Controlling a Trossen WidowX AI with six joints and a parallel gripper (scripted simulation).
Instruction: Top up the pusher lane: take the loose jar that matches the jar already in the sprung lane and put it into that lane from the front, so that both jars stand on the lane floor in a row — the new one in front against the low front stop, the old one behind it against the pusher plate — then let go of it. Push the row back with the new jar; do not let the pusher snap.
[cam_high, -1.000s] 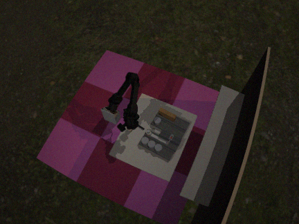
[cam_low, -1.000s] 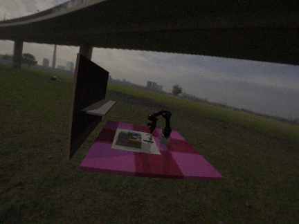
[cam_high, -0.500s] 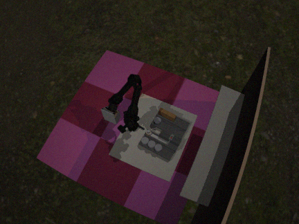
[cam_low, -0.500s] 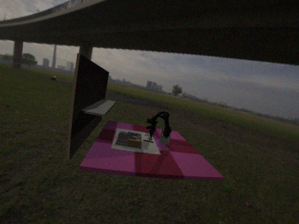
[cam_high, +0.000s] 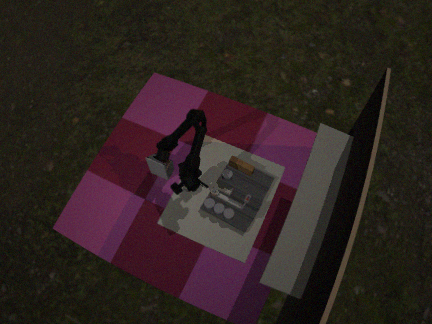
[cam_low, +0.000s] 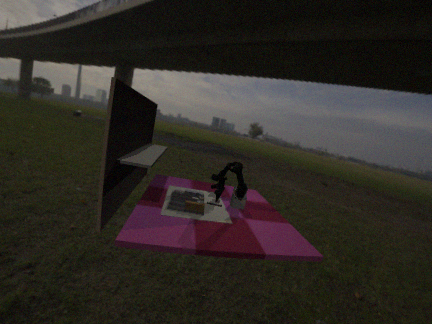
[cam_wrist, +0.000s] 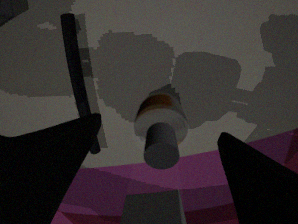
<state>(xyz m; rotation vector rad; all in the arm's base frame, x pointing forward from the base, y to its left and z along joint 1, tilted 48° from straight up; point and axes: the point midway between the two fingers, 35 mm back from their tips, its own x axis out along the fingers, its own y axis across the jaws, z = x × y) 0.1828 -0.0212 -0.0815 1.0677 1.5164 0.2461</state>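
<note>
Now: gripper tip 40 mm short of the thin black bar, 70 mm to the right of it and 30 mm above it. Also, from my gripper tip: grey lane tray: 310 mm ahead, 10 mm to the left, 20 mm below; pusher plate: 270 mm ahead, 20 mm to the left, 10 mm above; grey shelf: 670 mm ahead, 30 mm to the right, 330 mm above.
</note>
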